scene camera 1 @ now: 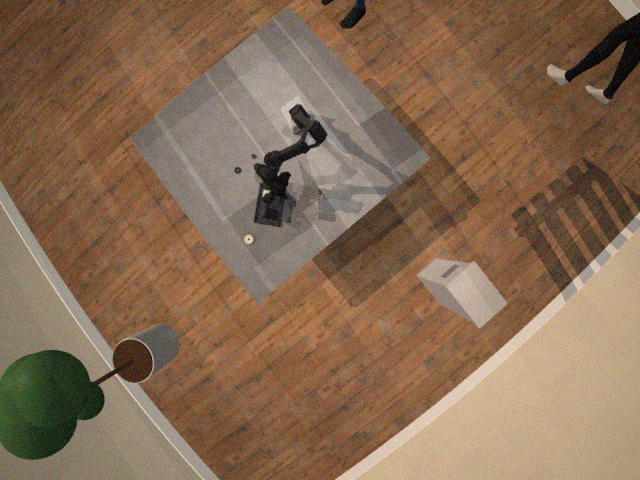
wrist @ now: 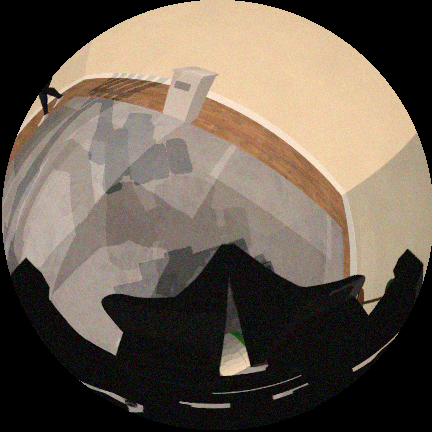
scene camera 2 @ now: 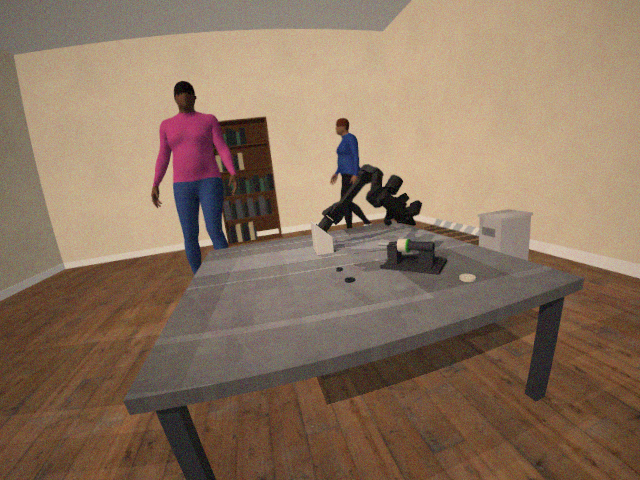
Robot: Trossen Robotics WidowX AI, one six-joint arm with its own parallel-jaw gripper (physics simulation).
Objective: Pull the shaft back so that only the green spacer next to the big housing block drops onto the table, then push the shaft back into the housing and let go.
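Frame: origin at the arm's base, x ahead, y left, z up, level; metres.
Where they show: gripper, fingertip midpoint: (scene camera 1: 286,198) (wrist: 226,249) (scene camera 2: 415,224); arm's base, link origin: (scene camera 1: 296,112) (scene camera 2: 321,228).
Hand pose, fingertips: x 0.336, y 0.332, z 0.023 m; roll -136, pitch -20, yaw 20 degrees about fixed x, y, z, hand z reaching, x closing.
Each offset is from my fingertips to the top centre of the thing. "pt": to the spot under its first point. Level surfaces: height alone.
The dark housing assembly (scene camera 2: 424,254) (scene camera 1: 270,211) stands on its base plate on the grey table @(dz -0.139 m) (scene camera 2: 270,324) (scene camera 1: 199,129). A green spacer @(dx +0.079, dy -0.085, dz -0.034 m) (scene camera 2: 407,245) sits on the shaft beside the cream shaft end @(pt dx +0.085, dy -0.114, dz -0.057 m) (scene camera 2: 402,246), on the side away from the big block. My gripper (scene camera 2: 412,210) (scene camera 1: 278,185) (wrist: 226,249) is shut with nothing between the fingers. It hangs above and just behind the assembly, not touching it. In the wrist view a sliver of the green spacer (wrist: 238,336) and the cream end @(pt dx +0.055, dy -0.088, dz -0.037 m) (wrist: 231,356) shows through the slit below the closed fingers.
A cream ring @(dx +0.314, dy +0.004, dz -0.131 m) (scene camera 2: 467,277) (scene camera 1: 249,239) lies on the table near the assembly. Two black washers @(dx +0.112, dy -0.351, dz -0.134 m) (scene camera 2: 350,279) @(dx -0.011, dy -0.352, dz -0.130 m) (scene camera 2: 339,269) (scene camera 1: 237,170) lie further left. A white block (scene camera 2: 322,240) stands by the arm's base. A white box (scene camera 2: 505,232) (scene camera 1: 463,290) stands on the floor. Two people walk behind the table.
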